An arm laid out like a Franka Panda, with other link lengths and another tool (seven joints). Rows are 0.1 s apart.
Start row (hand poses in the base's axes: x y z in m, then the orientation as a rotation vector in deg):
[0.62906 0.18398 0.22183 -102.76 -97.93 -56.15]
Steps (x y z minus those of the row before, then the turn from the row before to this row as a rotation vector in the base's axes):
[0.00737 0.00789 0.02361 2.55 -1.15 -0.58]
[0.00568 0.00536 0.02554 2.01 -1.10 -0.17]
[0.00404 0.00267 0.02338 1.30 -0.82 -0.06]
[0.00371 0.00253 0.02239 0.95 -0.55 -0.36]
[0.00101 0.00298 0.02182 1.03 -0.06 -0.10]
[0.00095 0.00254 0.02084 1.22 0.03 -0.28]
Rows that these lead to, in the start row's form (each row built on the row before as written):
[0.63643 0.19187 0.24544 -101.49 -96.18 -59.33]
[0.64211 0.19723 0.27098 -100.12 -95.09 -61.88]
[0.64615 0.19990 0.29436 -99.14 -94.47 -63.60]
[0.64986 0.20243 0.31675 -98.75 -93.76 -64.94]
[0.65087 0.20541 0.33857 -98.19 -92.87 -65.70]
[0.65182 0.20795 0.35941 -97.71 -91.64 -66.56]

